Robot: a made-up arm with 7 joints.
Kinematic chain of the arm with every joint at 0, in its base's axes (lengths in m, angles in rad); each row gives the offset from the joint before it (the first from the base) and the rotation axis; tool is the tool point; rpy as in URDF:
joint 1: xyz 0 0 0.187 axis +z
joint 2: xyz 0 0 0 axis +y
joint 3: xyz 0 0 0.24 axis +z
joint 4: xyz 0.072 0 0 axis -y
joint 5: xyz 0.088 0 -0.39 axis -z
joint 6: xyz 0 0 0 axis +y
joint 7: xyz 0.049 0 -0.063 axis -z
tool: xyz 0 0 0 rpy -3.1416 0 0
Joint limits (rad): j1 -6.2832..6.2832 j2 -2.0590..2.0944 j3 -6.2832..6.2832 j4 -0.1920..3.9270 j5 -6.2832..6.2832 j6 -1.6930..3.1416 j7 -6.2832..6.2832
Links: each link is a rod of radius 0.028 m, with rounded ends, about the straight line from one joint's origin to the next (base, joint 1, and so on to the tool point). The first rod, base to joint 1, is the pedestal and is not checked.
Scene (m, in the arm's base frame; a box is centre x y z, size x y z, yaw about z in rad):
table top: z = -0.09
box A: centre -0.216 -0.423 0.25 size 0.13 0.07 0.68 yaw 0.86
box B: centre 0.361 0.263 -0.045 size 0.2 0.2 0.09 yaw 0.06
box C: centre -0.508 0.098 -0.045 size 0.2 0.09 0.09 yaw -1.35
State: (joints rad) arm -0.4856 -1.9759 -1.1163 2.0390 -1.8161 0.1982 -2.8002
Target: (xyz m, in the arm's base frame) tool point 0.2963 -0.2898 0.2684
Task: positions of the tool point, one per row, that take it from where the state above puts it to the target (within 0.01 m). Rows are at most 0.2 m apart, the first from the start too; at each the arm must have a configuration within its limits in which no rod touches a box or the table.
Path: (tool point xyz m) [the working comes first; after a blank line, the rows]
Joints at the target: 0.6284 -1.7203 -1.4784 0.6531 -1.9211 0.2179 -2.8002
Straight joint move there: touches box A.

1: -0.6281 -0.1539 0.2892
2: -0.5442 -0.2056 0.3809
3: -0.4370 -0.2320 0.4564
4: -0.3148 -0.2353 0.5070
5: -0.1871 -0.2195 0.5267
6: -0.0831 -0.3195 0.4758
7: 0.0492 -0.3647 0.4139
8: 0.1834 -0.3521 0.3439
9: 0.2963 -0.2898 0.2684

